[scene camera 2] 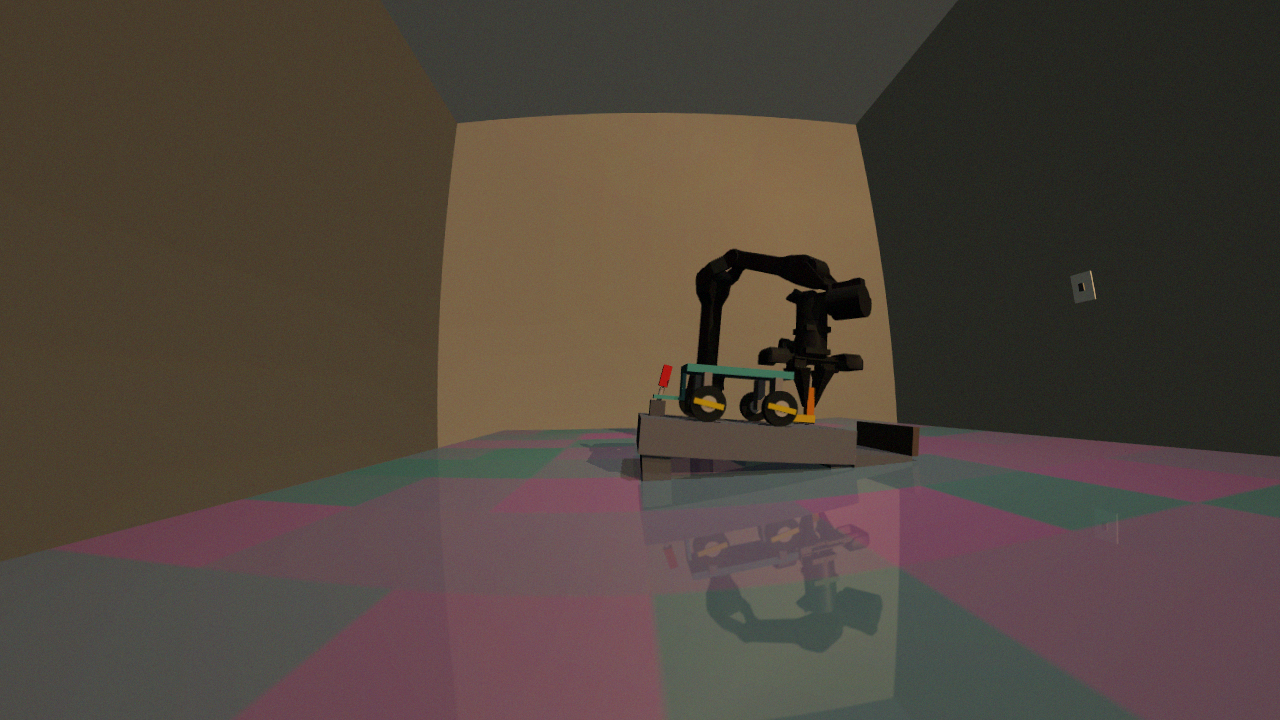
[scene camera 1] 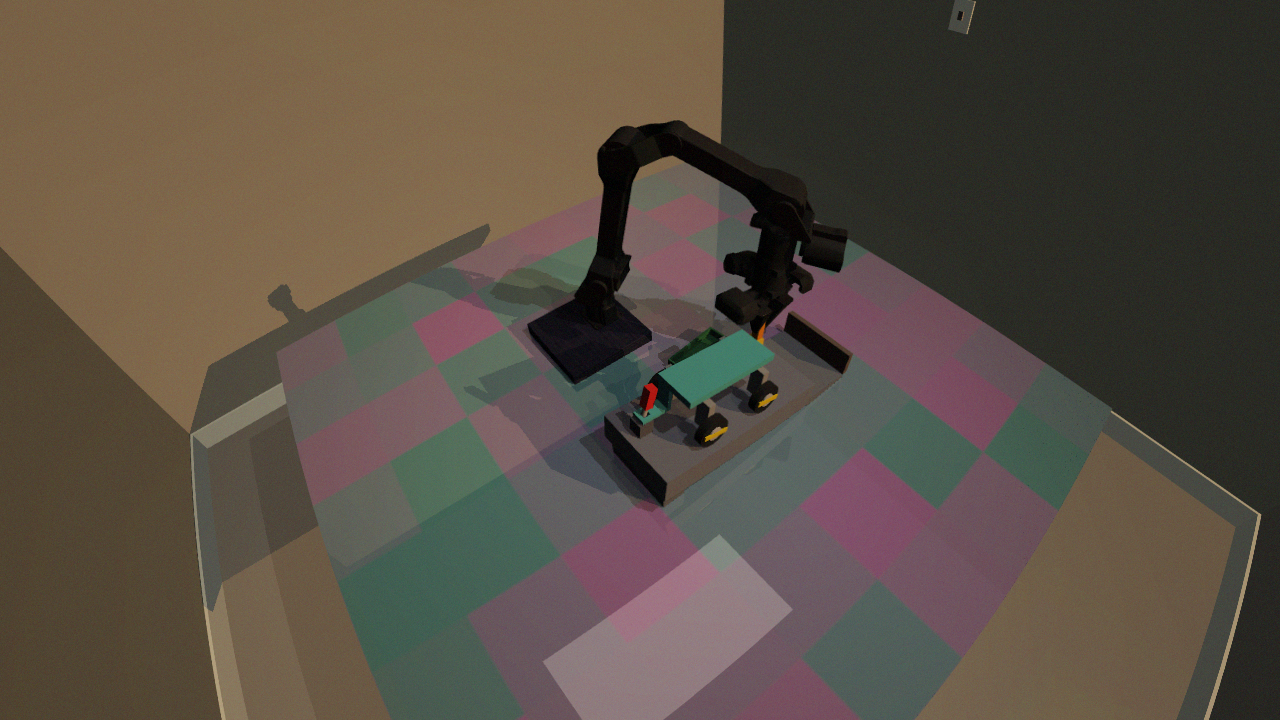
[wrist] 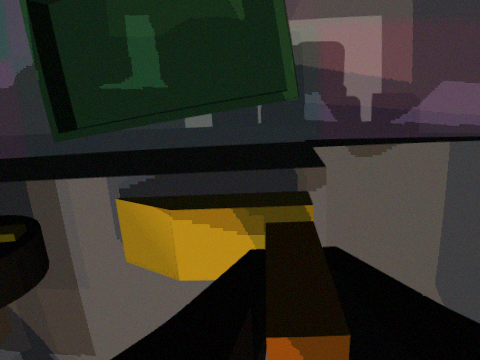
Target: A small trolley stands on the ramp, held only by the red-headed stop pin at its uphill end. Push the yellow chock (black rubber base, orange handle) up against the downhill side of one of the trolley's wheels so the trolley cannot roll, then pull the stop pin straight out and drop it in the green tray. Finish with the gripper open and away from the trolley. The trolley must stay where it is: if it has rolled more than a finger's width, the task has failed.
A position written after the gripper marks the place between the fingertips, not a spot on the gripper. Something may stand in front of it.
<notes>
The gripper (scene camera 1: 757, 330) holds a yellow chock. Further things: a trolley (scene camera 1: 694, 380).
The trolley shows as well in scene camera 2 (scene camera 2: 707, 403). The gripper is seen too in scene camera 2 (scene camera 2: 808, 407) and in the wrist view (wrist: 293, 264).
</notes>
